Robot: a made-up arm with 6 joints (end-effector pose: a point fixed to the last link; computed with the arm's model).
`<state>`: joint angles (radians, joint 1 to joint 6).
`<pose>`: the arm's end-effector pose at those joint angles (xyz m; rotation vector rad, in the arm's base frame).
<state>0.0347 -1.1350 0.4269 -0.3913 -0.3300 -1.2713</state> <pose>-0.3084 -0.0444 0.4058 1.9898 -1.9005 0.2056</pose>
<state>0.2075 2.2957 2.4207 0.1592 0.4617 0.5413</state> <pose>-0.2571 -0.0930 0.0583 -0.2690 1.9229 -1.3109</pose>
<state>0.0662 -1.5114 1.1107 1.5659 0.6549 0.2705</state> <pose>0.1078 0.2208 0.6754 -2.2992 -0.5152 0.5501</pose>
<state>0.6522 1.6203 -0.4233 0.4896 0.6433 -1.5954</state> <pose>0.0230 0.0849 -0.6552 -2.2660 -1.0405 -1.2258</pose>
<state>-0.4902 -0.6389 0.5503 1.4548 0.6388 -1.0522</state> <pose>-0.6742 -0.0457 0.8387 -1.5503 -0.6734 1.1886</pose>
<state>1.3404 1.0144 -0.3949 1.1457 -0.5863 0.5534</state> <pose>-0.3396 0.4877 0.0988 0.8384 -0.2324 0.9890</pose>
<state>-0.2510 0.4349 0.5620 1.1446 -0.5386 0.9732</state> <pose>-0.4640 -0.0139 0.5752 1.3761 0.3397 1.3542</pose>
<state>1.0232 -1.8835 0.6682 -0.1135 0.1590 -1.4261</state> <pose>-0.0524 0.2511 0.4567 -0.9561 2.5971 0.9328</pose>
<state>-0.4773 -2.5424 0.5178 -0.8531 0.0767 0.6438</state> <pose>0.4886 0.1051 0.2838 0.2711 0.9270 -1.1440</pose>
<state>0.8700 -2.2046 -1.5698 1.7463 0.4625 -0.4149</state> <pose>-0.5107 -0.4958 0.4526 0.5872 -0.6503 -0.7669</pose>
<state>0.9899 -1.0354 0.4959 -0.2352 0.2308 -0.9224</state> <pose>-0.2119 0.2643 0.4398 -1.5105 2.4175 0.0459</pose>
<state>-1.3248 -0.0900 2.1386 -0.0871 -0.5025 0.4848</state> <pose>-0.0307 -0.0460 0.6826 1.2128 -1.0305 0.2439</pose>
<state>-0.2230 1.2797 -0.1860 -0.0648 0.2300 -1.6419</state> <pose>-0.2143 0.3104 -0.1640 -1.1660 -0.6294 -0.9473</pose>
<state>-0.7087 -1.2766 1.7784 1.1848 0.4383 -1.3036</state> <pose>-0.3341 0.3561 0.2688 -2.8165 0.9688 0.7494</pose>
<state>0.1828 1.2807 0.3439 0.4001 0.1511 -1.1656</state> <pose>-0.0342 0.3116 -0.0575 -1.3073 -0.1876 -1.8435</pose>
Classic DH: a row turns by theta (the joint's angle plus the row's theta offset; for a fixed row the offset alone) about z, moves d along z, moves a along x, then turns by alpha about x. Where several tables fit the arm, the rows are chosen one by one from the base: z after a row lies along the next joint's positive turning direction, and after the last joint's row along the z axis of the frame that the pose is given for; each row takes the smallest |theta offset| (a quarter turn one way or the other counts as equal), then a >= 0, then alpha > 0; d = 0 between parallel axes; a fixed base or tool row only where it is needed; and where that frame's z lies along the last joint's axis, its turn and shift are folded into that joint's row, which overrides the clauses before.
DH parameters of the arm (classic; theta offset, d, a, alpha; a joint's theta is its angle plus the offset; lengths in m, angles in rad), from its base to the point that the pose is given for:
base (fixed): 0.8511 -0.2399 0.0472 2.8745
joint 1: 0.8689 -0.5954 0.0109 -1.3959
joint 2: -0.203 0.2632 -0.265 1.5708
joint 3: 0.0307 0 -0.2185 3.1416
joint 4: 1.4187 0.4103 -0.0224 0.3717
joint 5: 0.1958 -0.2613 0.3291 -1.936
joint 6: 0.425 -0.0585 -0.2551 -2.3102
tool (fixed): 1.8502 0.2741 0 0

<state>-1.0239 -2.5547 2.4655 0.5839 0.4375 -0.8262</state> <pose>0.0418 -0.1645 0.3516 1.1188 0.2014 0.0422</pose>
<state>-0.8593 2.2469 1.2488 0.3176 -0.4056 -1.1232</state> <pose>0.1643 0.1920 0.3415 -0.1094 0.5678 -0.7875</pose>
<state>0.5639 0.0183 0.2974 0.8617 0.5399 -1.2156</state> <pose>-0.6200 0.6581 0.2436 -1.8038 0.0712 -0.4434</pose>
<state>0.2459 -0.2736 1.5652 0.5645 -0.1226 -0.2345</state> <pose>-0.2724 0.0126 0.3836 1.8731 -1.7073 0.4299</pose>
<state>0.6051 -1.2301 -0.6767 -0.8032 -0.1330 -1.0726</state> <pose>-0.3898 0.0724 0.4701 -1.9655 1.9021 0.4450</pose>
